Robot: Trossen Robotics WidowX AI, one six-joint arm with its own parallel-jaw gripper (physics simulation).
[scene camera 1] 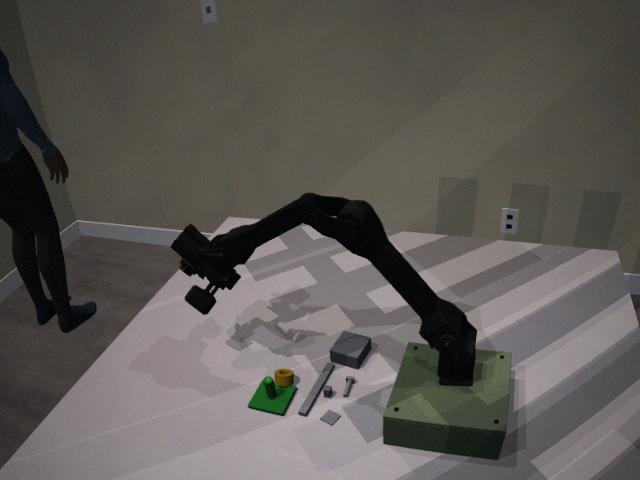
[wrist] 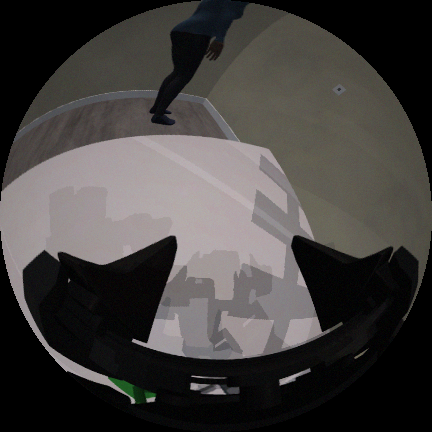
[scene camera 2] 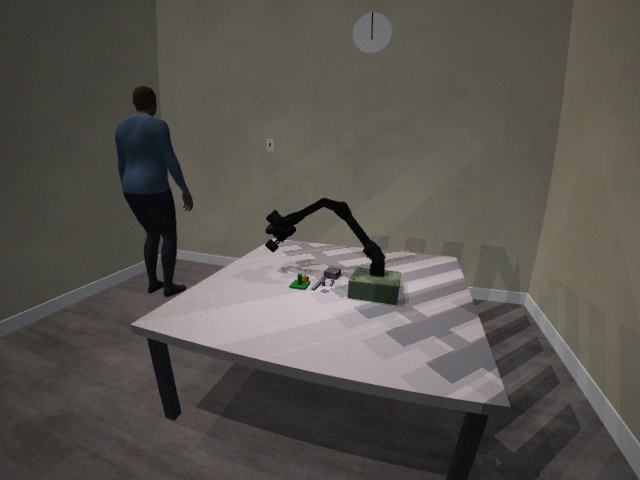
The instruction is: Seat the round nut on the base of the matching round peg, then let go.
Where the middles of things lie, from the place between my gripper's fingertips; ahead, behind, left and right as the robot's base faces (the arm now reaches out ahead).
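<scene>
Green round peg with base point(scene camera 1: 269, 397): from my hand, 230 mm to the left, 180 mm behind, 110 mm below.
</scene>
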